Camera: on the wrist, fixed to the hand. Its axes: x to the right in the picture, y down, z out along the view.
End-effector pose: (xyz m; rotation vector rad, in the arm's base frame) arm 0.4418 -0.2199 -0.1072 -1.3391 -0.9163 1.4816
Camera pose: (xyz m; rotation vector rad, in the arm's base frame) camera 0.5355 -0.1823 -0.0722 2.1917 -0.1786 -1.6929
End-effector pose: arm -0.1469 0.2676 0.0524 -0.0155 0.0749 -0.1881
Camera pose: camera -0.1397 0.2052 -0.0341 -0.3511 0.3301 1.4173
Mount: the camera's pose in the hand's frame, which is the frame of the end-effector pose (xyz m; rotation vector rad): 0.0250 -0.0580 -0.0862 -0.4303 0.2292 1.5856
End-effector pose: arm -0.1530 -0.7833 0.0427 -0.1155 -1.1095 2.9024
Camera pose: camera -0.1707 -0.6814 0.0159 0.8625 0.9014 -1.3108
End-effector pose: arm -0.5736 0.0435 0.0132 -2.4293 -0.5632 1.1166
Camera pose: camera -0.5025 0.0883 0.0792 2.1595 -1.1242 -0.7631
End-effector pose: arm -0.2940 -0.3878 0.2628 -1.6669 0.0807 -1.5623
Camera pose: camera -0.3893 -0.4079 0.3069 -1.0282 1.5157 -0.4401
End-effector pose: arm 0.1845 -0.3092 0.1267 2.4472 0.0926 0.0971
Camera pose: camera 0.1988 -0.2077 0.1570 1.5102 -1.5613 0.9362
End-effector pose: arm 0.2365 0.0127 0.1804 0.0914 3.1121 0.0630
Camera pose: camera 0.2057 -0.0471 0.2634 -2.1257 -1.9250 -0.6426
